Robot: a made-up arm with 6 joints. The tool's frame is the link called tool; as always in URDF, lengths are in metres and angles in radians. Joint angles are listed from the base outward.
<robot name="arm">
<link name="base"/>
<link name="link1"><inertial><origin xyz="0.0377 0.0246 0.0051"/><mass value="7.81"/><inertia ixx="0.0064" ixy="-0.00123" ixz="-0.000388" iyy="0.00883" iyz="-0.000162" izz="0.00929"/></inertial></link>
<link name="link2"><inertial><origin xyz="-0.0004 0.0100 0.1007"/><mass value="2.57"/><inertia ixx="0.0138" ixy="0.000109" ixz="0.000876" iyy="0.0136" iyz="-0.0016" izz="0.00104"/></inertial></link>
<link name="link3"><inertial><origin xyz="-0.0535 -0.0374 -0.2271"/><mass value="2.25"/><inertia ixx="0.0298" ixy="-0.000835" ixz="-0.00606" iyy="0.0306" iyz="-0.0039" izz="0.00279"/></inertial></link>
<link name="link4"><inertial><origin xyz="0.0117 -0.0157 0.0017"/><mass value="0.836"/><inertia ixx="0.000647" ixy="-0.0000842" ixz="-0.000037" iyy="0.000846" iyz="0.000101" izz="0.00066"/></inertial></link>
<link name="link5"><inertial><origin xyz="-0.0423 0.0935 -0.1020"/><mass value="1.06"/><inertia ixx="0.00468" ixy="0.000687" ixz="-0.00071" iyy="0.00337" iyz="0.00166" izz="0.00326"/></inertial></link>
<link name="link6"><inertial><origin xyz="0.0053 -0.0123 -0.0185"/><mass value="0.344"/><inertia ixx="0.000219" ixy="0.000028" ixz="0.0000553" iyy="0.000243" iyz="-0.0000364" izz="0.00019"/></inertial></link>
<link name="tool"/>
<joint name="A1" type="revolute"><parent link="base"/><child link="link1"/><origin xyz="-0.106 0.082 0.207" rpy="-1.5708 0 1.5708"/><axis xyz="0 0 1"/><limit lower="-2.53" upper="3.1"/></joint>
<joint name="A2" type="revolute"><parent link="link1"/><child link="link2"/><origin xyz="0.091 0.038 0.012" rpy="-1.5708 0 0"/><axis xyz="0 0 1"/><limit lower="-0.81" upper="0.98"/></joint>
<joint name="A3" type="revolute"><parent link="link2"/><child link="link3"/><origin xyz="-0.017 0.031 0.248" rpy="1.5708 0 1.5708"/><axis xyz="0 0 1"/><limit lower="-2.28" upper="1.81"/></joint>
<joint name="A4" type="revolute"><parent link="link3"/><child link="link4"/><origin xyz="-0.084 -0.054 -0.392" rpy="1.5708 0 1.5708"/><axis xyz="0 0 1"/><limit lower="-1.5" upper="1.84"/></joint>
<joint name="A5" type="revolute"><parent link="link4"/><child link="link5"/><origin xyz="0.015 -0.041 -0.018" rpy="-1.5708 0 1.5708"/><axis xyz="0 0 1"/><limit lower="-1.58" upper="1.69"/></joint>
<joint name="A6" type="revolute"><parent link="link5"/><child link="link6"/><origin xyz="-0.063 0.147 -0.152" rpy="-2.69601 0.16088 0.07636"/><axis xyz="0 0 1"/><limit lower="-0.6" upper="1.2"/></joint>
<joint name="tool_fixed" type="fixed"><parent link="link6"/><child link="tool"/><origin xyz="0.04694 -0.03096 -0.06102" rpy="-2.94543 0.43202 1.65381"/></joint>
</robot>
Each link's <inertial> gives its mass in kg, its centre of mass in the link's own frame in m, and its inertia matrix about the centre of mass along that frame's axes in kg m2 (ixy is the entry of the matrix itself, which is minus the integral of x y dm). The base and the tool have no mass. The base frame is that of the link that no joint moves.
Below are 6 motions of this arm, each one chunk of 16 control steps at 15 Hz.
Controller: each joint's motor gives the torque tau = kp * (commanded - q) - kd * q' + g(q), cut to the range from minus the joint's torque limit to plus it. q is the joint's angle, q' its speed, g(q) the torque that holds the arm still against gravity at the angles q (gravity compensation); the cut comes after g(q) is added. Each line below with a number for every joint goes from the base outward.
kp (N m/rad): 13 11 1.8 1.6 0.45 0.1
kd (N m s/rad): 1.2 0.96 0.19 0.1 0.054 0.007
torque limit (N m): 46 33 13 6.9 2.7 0.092
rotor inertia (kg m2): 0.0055 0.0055 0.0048 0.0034 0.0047 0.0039
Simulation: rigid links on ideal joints. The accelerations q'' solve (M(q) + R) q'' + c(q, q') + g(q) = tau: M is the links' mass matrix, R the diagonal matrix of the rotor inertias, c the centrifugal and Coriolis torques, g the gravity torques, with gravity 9.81 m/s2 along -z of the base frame. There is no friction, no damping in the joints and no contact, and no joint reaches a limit. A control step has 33 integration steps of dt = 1/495 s. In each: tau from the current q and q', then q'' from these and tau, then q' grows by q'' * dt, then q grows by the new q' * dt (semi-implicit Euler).
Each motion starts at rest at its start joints. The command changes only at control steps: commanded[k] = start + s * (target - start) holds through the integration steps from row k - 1 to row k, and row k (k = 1, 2, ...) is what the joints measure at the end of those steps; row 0 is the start. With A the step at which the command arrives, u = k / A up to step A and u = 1 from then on. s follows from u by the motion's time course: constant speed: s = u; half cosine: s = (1 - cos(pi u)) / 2; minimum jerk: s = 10 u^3 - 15 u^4 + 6 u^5; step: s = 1 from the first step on.
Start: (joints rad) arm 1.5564 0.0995 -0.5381 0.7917 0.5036 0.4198
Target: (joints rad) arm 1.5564 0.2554 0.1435 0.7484 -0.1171 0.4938
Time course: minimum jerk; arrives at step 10
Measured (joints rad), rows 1 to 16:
1: 1.5564 0.0995 -0.5378 0.7916 0.5039 0.4198
2: 1.5560 0.0996 -0.5351 0.7912 0.5058 0.4201
3: 1.5550 0.1002 -0.5257 0.7896 0.5114 0.4211
4: 1.5529 0.1018 -0.5044 0.7857 0.5219 0.4233
5: 1.5496 0.1056 -0.4670 0.7786 0.5351 0.4273
6: 1.5455 0.1129 -0.4121 0.7679 0.5457 0.4329
7: 1.5414 0.1251 -0.3416 0.7532 0.5455 0.4400
8: 1.5383 0.1427 -0.2604 0.7346 0.5251 0.4475
9: 1.5374 0.1658 -0.1756 0.7119 0.4766 0.4543
10: 1.5394 0.1933 -0.0930 0.6852 0.3970 0.4590
11: 1.5444 0.2241 -0.0151 0.6560 0.2919 0.4606
12: 1.5522 0.2565 0.0595 0.6300 0.1745 0.4585
13: 1.5619 0.2886 0.1323 0.6164 0.0591 0.4533
14: 1.5722 0.3177 0.2013 0.6237 -0.0459 0.4459
15: 1.5815 0.3405 0.2612 0.6549 -0.1401 0.4375
16: 1.5880 0.3542 0.3053 0.7059 -0.2279 0.4298

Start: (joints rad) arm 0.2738 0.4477 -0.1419 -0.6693 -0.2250 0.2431
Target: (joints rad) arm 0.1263 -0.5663 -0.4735 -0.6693 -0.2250 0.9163
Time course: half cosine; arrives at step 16
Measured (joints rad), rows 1 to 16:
1: 0.2735 0.4473 -0.1419 -0.6701 -0.2254 0.2433
2: 0.2721 0.4450 -0.1419 -0.6739 -0.2272 0.2444
3: 0.2681 0.4382 -0.1419 -0.6824 -0.2309 0.2480
4: 0.2606 0.4242 -0.1418 -0.6954 -0.2359 0.2558
5: 0.2491 0.4001 -0.1425 -0.7116 -0.2408 0.2701
6: 0.2341 0.3634 -0.1460 -0.7287 -0.2432 0.2926
7: 0.2172 0.3124 -0.1551 -0.7444 -0.2411 0.3247
8: 0.2006 0.2465 -0.1733 -0.7571 -0.2326 0.3672
9: 0.1868 0.1655 -0.2035 -0.7655 -0.2165 0.4200
10: 0.1776 0.0704 -0.2470 -0.7686 -0.1928 0.4827
11: 0.1744 -0.0367 -0.3027 -0.7654 -0.1618 0.5543
12: 0.1775 -0.1533 -0.3669 -0.7552 -0.1242 0.6332
13: 0.1863 -0.2759 -0.4342 -0.7381 -0.0800 0.7175
14: 0.1992 -0.4008 -0.4976 -0.7149 -0.0277 0.8045
15: 0.2132 -0.5232 -0.5500 -0.6872 0.0362 0.8912
16: 0.2243 -0.6371 -0.5853 -0.6570 0.1175 0.9739

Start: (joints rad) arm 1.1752 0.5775 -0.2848 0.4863 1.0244 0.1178
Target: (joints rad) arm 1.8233 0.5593 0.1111 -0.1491 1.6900 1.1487
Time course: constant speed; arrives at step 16
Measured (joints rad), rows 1 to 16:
1: 1.1773 0.5786 -0.2848 0.4882 1.0248 0.1217
2: 1.1845 0.5819 -0.2836 0.4933 1.0269 0.1361
3: 1.1982 0.5875 -0.2795 0.4995 1.0321 0.1660
4: 1.2187 0.5946 -0.2705 0.5025 1.0411 0.2142
5: 1.2455 0.6022 -0.2556 0.4974 1.0543 0.2814
6: 1.2780 0.6089 -0.2349 0.4799 1.0712 0.3657
7: 1.3157 0.6142 -0.2100 0.4473 1.0908 0.4637
8: 1.3580 0.6173 -0.1828 0.3989 1.1124 0.5701
9: 1.4045 0.6181 -0.1557 0.3362 1.1359 0.6790
10: 1.4547 0.6165 -0.1302 0.2620 1.1627 0.7845
11: 1.5082 0.6126 -0.1069 0.1807 1.1949 0.8813
12: 1.5645 0.6067 -0.0849 0.0968 1.2351 0.9657
13: 1.6228 0.5988 -0.0626 0.0144 1.2848 1.0356
14: 1.6823 0.5889 -0.0380 -0.0633 1.3442 1.0910
15: 1.7420 0.5772 -0.0094 -0.1348 1.4115 1.1337
16: 1.8009 0.5640 0.0239 -0.1998 1.4838 1.1666

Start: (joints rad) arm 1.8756 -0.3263 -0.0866 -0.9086 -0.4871 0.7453
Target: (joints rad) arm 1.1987 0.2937 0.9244 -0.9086 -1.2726 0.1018
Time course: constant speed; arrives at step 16
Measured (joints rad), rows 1 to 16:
1: 1.8725 -0.3246 -0.0780 -0.9106 -0.4892 0.7448
2: 1.8616 -0.3183 -0.0491 -0.9170 -0.4955 0.7422
3: 1.8406 -0.3048 0.0054 -0.9281 -0.5064 0.7354
4: 1.8091 -0.2821 0.0848 -0.9428 -0.5214 0.7218
5: 1.7684 -0.2488 0.1839 -0.9591 -0.5397 0.6986
6: 1.7213 -0.2054 0.2939 -0.9741 -0.5603 0.6636
7: 1.6712 -0.1542 0.4034 -0.9852 -0.5817 0.6152
8: 1.6212 -0.0993 0.5001 -0.9900 -0.6028 0.5532
9: 1.5731 -0.0450 0.5753 -0.9884 -0.6244 0.4796
10: 1.5274 0.0060 0.6271 -0.9824 -0.6503 0.3982
11: 1.4830 0.0536 0.6610 -0.9744 -0.6865 0.3144
12: 1.4388 0.0989 0.6853 -0.9664 -0.7379 0.2335
13: 1.3938 0.1431 0.7078 -0.9586 -0.8070 0.1603
14: 1.3474 0.1873 0.7334 -0.9507 -0.8930 0.0981
15: 1.2994 0.2318 0.7642 -0.9417 -0.9935 0.0487
16: 1.2499 0.2763 0.8003 -0.9309 -1.1044 0.0123

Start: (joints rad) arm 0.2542 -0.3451 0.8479 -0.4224 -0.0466 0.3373
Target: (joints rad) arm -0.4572 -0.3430 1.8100 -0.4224 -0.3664 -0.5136
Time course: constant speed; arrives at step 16
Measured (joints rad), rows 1 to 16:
1: 0.2506 -0.3417 0.8588 -0.4242 -0.0439 0.3352
2: 0.2391 -0.3322 0.8903 -0.4308 -0.0400 0.3259
3: 0.2191 -0.3184 0.9401 -0.4416 -0.0409 0.3044
4: 0.1915 -0.3041 1.0004 -0.4525 -0.0520 0.2672
5: 0.1574 -0.2931 1.0628 -0.4581 -0.0743 0.2134
6: 0.1173 -0.2873 1.1220 -0.4553 -0.1046 0.1448
7: 0.0710 -0.2867 1.1766 -0.4446 -0.1384 0.0652
8: 0.0184 -0.2897 1.2279 -0.4299 -0.1725 -0.0206
9: -0.0397 -0.2946 1.2782 -0.4154 -0.2051 -0.1075
10: -0.1023 -0.2999 1.3293 -0.4041 -0.2350 -0.1914
11: -0.1673 -0.3049 1.3827 -0.3970 -0.2616 -0.2687
12: -0.2327 -0.3093 1.4391 -0.3937 -0.2845 -0.3374
13: -0.2964 -0.3133 1.4988 -0.3933 -0.3038 -0.3969
14: -0.3566 -0.3171 1.5622 -0.3951 -0.3203 -0.4475
15: -0.4120 -0.3208 1.6292 -0.3988 -0.3348 -0.4907
16: -0.4619 -0.3247 1.6995 -0.4040 -0.3482 -0.5285

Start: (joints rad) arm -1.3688 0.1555 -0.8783 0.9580 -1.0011 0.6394
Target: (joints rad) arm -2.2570 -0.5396 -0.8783 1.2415 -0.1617 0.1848
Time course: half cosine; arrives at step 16
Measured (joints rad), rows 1 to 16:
1: -1.3693 0.1548 -0.8768 0.9580 -0.9998 0.6392
2: -1.3721 0.1509 -0.8700 0.9587 -0.9930 0.6382
3: -1.3796 0.1407 -0.8536 0.9626 -0.9754 0.6350
4: -1.3947 0.1209 -0.8260 0.9733 -0.9429 0.6276
5: -1.4198 0.0899 -0.7881 0.9938 -0.8942 0.6136
6: -1.4565 0.0471 -0.7432 1.0247 -0.8325 0.5899
7: -1.5055 -0.0066 -0.6967 1.0632 -0.7651 0.5543
8: -1.5665 -0.0696 -0.6556 1.1043 -0.7023 0.5056
9: -1.6381 -0.1398 -0.6273 1.1436 -0.6524 0.4450
10: -1.7185 -0.2148 -0.6173 1.1783 -0.6173 0.3756
11: -1.8054 -0.2919 -0.6281 1.2068 -0.5909 0.3024
12: -1.8965 -0.3674 -0.6585 1.2271 -0.5620 0.2303
13: -1.9892 -0.4371 -0.7056 1.2365 -0.5187 0.1635
14: -2.0808 -0.4968 -0.7661 1.2322 -0.4517 0.1049
15: -2.1691 -0.5428 -0.8382 1.2135 -0.3578 0.0563
16: -2.2517 -0.5729 -0.9224 1.1835 -0.2408 0.0185

